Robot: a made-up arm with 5 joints. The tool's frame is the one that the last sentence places.
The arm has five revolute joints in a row. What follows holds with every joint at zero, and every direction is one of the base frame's.
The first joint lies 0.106 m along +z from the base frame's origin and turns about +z.
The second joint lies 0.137 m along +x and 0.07 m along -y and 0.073 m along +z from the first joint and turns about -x.
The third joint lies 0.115 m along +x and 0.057 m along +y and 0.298 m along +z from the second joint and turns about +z.
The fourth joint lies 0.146 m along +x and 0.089 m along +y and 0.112 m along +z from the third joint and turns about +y.
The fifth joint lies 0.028 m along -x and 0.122 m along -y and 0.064 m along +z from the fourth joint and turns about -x.
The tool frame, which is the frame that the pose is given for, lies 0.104 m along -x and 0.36 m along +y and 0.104 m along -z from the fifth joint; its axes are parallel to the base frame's.
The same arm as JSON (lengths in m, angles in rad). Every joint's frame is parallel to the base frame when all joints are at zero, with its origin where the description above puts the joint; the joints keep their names.
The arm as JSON. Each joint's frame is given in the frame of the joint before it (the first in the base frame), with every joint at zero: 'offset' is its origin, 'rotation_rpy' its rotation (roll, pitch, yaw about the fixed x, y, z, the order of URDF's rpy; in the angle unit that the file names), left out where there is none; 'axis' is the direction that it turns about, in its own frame. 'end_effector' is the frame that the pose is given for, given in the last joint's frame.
{"length_unit": "m", "angle_unit": "rad", "chain": [
  {"id": "joint 1", "offset": [0.0, 0.0, 0.106], "axis": [0.0, 0.0, 1.0]},
  {"id": "joint 2", "offset": [0.137, -0.07, 0.073], "axis": [-1.0, 0.0, 0.0]},
  {"id": "joint 3", "offset": [0.115, 0.057, 0.298], "axis": [0.0, 0.0, 1.0]},
  {"id": "joint 4", "offset": [0.146, 0.089, 0.112], "axis": [0.0, 1.0, 0.0]},
  {"id": "joint 5", "offset": [-0.028, -0.122, 0.064], "axis": [-1.0, 0.0, 0.0]}
], "end_effector": {"offset": [-0.104, 0.36, -0.104]}}

